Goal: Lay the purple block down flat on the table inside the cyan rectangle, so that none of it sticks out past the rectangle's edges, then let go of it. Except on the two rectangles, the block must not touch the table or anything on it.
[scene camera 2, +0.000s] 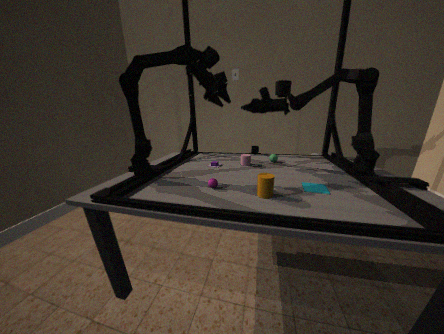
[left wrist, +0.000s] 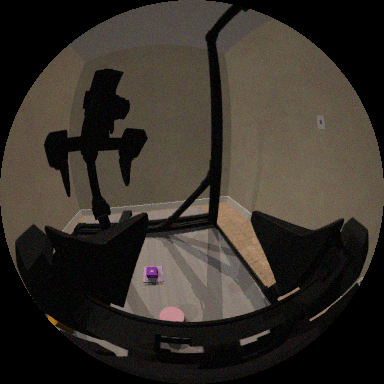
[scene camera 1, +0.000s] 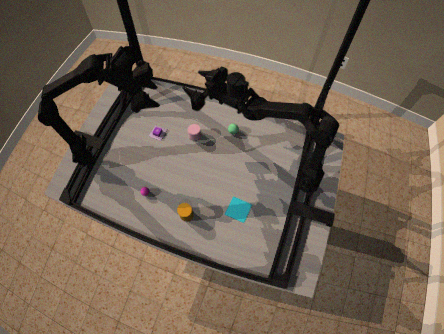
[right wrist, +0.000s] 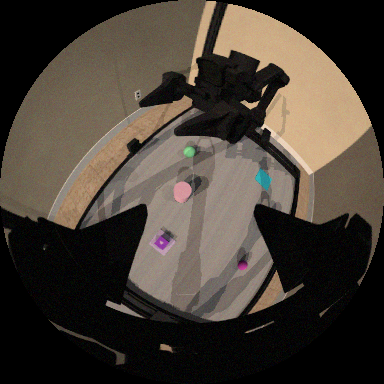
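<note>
The small purple block rests on the pale lilac rectangle, toward the back left of the table in scene camera 1. The cyan rectangle lies bare at the front right. My left gripper is open and empty, high over the back of the table, pointing toward the picture's left. My right gripper is open and empty, high above the table and pointing down at a slant.
A pink cylinder stands right of the block; a green ball lies farther right. An orange cylinder stands left of the cyan rectangle. A magenta ball lies front left. Black rails edge the table.
</note>
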